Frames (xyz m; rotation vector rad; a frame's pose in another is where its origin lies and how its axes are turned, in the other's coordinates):
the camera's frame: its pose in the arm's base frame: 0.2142 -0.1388 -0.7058 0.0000 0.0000 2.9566
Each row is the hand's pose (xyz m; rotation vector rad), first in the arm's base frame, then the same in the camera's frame.
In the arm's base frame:
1: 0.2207 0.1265 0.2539 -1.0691 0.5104 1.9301
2: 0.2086 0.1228 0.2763 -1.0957 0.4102 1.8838
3: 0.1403 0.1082 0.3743 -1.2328 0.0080 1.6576
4: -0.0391 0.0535 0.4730 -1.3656 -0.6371 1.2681
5: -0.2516 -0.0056 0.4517 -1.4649 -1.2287 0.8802
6: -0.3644 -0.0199 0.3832 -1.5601 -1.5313 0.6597
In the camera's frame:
1: 0.0424 -0.2620 0.9597 0.3502 0.9507 -0.7518
2: 0.0536 -0.2561 0.9821 0.2662 0.9781 -0.8019
3: 0.1181 -0.2292 1.0801 -0.0968 1.1229 -0.9819
4: 0.2843 -0.1424 1.1788 -0.7504 1.2836 -1.1689
5: 0.4824 -0.0452 1.1575 -1.4136 1.3995 -1.1592
6: 0.5906 -0.0104 1.0890 -1.7641 1.4926 -1.0352

